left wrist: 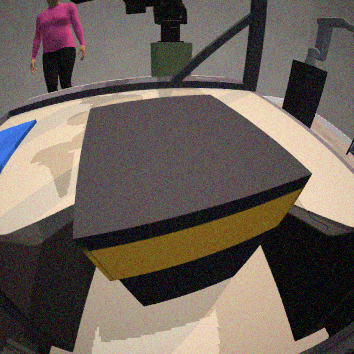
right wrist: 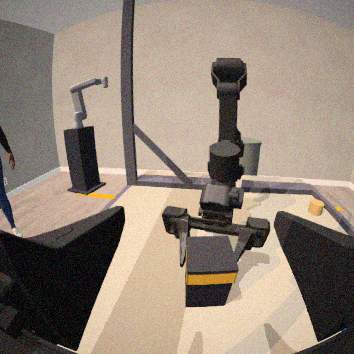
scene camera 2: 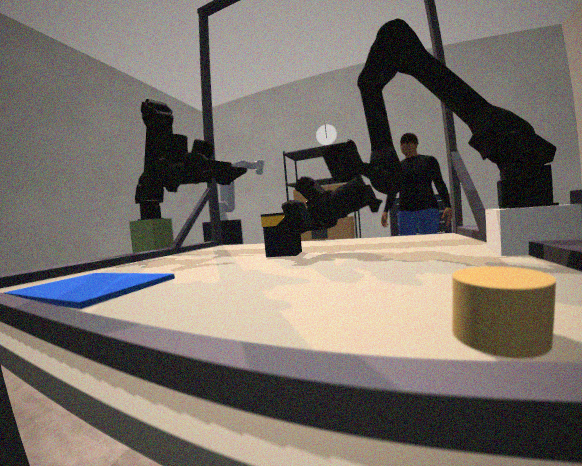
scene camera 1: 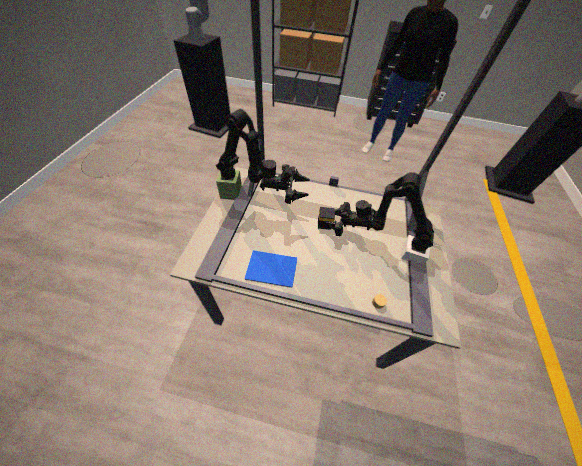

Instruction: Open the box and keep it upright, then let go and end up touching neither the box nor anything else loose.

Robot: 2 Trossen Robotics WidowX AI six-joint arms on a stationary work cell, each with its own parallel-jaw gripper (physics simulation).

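Frame: origin at the left arm's base, x back, y right, z up, level; centimetres.
Where they show: left gripper, fingertip midpoint: (left wrist: 180, 198) (right wrist: 204, 270) (scene camera 2: 282, 231) (scene camera 1: 325, 217); right gripper, fingertip midpoint: (right wrist: 203, 217) (scene camera 2: 239, 167) (scene camera 1: 309, 187); left arm's base, origin of the base link: (scene camera 2: 526, 207) (scene camera 1: 418, 246); right arm's base, origin of the base link: (left wrist: 169, 41) (scene camera 1: 228, 175).
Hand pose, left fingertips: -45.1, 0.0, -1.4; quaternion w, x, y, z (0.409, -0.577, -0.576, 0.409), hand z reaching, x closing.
Note:
Each offset is from my left fingertips to the top centre of the thing, as dx, dy, dz.
A dark box with a yellow band {+0.2, -0.4, +4.1} (scene camera 1: 327, 219) (scene camera 2: 282, 242) (left wrist: 190, 160) (right wrist: 209, 270) stands upright on the table, its dark lid down. My left gripper (scene camera 1: 338, 221) (scene camera 2: 295, 220) (left wrist: 180, 198) (right wrist: 204, 270) is shut on the box, one finger at each side; its fingertips are partly hidden behind the box in the left wrist view. My right gripper (scene camera 1: 307, 187) (scene camera 2: 244, 171) is open and empty, above the table and apart from the box, to its upper left in scene camera 1.
A flat blue square (scene camera 1: 271, 268) (scene camera 2: 95, 289) (left wrist: 12, 140) lies near the front left in scene camera 1. A yellow cylinder {+33.9, -31.5, -1.8} (scene camera 1: 380, 300) (scene camera 2: 504, 310) (right wrist: 316, 207) stands at the front right there. A small dark block {-4.2, +30.1, +0.4} (scene camera 1: 334, 181) is at the table's back edge.

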